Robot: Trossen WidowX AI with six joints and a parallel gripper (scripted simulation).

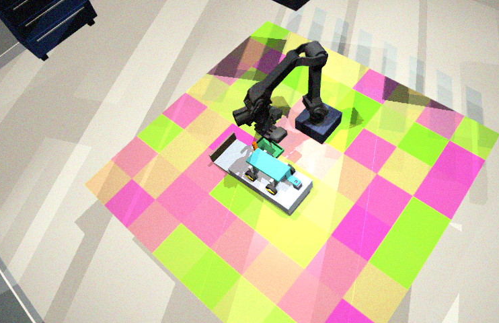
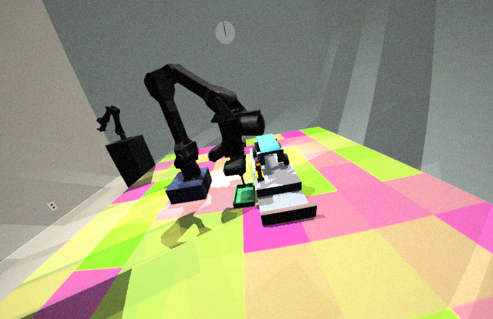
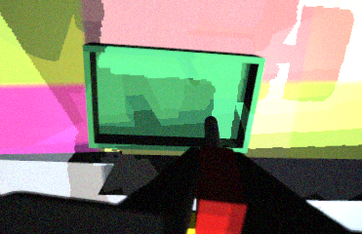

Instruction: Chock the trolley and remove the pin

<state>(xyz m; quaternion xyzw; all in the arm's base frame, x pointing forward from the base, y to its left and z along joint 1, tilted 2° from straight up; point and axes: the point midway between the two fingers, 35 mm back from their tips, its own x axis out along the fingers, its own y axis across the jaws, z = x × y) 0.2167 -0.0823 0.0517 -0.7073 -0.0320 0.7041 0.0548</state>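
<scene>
Right now my gripper tip is 60 mm short of the yellow chock and 10 mm to the right of it. Round my gripper tip: red-headed stop pin: right at my gripper tip; then trolley: 110 mm ahead, 110 mm to the left, 30 mm above.
</scene>
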